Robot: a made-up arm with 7 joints. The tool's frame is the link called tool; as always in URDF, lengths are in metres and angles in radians.
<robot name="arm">
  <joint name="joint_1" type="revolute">
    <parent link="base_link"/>
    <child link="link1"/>
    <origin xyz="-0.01 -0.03 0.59"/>
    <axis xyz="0 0 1"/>
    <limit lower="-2.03" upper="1.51" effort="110" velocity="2.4"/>
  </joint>
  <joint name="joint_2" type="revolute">
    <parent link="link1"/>
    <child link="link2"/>
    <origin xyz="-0.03 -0.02 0.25" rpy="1.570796 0 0"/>
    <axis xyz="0 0 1"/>
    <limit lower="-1.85" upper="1.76" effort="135" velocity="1.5"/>
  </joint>
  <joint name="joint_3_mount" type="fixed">
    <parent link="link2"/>
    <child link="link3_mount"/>
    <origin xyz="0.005 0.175 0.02"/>
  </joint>
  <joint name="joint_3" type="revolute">
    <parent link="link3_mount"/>
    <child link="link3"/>
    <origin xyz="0.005 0.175 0.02" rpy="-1.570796 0 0"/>
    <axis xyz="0 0 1"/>
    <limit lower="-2.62" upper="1.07" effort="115" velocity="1.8"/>
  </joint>
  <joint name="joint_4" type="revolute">
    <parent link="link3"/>
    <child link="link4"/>
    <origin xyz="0.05 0.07 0.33" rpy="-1.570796 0 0"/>
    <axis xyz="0 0 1"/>
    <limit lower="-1.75" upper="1.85" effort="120" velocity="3"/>
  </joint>
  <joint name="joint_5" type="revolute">
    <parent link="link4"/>
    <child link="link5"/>
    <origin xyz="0.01 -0.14 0.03" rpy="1.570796 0 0"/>
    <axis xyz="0 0 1"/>
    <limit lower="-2.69" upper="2.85" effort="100" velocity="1.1"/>
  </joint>
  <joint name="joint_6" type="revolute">
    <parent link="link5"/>
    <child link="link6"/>
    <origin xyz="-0.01 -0.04 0.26" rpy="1.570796 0 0"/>
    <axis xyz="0 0 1"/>
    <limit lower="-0.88" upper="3.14" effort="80" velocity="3"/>
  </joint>
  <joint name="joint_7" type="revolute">
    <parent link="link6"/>
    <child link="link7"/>
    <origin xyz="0.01 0.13 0.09" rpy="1.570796 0 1.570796"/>
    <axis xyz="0 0 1"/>
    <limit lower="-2.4" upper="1.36" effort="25" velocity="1.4"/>
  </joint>
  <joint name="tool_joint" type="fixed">
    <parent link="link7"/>
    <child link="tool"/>
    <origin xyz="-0.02 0 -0.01" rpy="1.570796 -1.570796 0"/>
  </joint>
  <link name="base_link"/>
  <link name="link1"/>
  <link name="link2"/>
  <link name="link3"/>
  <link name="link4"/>
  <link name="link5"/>
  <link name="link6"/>
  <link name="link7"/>
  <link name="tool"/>
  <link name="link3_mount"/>
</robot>
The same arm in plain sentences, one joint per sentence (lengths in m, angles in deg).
The arm has seven revolute joints in a row. What follows holds with every joint at zero, and every direction is one of the base frame's. The first joint lies 0.01 m along -x and 0.03 m along -y and 0.59 m along +z from the base frame's origin and rotates about +z, from -116.31 to 86.52 deg. The second joint lies 0.03 m along -x and 0.02 m along -y and 0.25 m along +z from the first joint and rotates about -y, from -106 to 100.84 deg. The third joint lies 0.01 m along +x and 0.04 m along -y and 0.35 m along +z from the second joint and rotates about +z, from -150.11 to 61.31 deg. The fourth joint lies 0.05 m along +x and 0.07 m along +y and 0.33 m along +z from the third joint and rotates about +y, from -100.27 to 106 deg. The fifth joint lies 0.01 m along +x and 0.03 m along +y and 0.14 m along +z from the fourth joint and rotates about +z, from -154.13 to 163.29 deg. The sixth joint lies 0.01 m along -x and 0.04 m along -y and 0.26 m along +z from the fifth joint and rotates about -y, from -50.42 to 179.91 deg. The seventh joint lies 0.01 m along +x and 0.09 m along -y and 0.13 m along +z from the sixth joint and rotates about +x, from -137.51 to 77.92 deg. The tool frame, which is the frame that the pose is given for, lies 0.01 m along -x and 0.02 m along -z from the seventh joint; its axes are the base frame's turned by roll -90, pitch 0 and yaw 0 deg (as in URDF: about the fixed x, then y, then z).
